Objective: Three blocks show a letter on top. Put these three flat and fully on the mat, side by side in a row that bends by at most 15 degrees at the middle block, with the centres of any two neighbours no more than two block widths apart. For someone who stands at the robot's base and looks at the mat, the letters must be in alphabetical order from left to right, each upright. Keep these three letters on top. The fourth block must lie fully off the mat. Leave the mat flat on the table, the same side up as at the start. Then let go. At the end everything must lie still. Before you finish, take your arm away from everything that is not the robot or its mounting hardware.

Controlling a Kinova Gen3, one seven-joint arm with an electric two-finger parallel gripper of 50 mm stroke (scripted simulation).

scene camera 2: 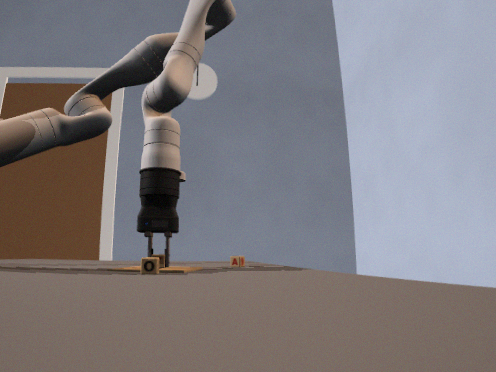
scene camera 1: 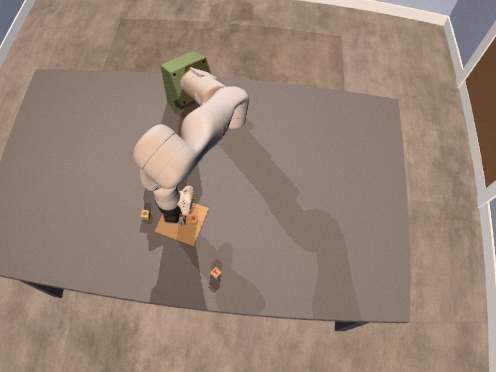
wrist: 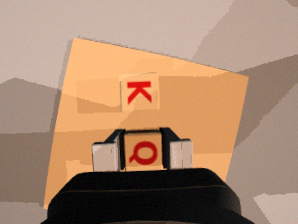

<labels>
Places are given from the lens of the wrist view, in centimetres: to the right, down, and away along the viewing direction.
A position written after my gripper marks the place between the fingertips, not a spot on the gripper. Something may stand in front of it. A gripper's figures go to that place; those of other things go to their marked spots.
my gripper [wrist: 143,142]: 0, 2, 18
orange mat [wrist: 202,103]: 4, -1, 18
block [wrist: 139,91]: 0, -1, 15
block [wrist: 143,149]: 0, 2, 15
</labels>
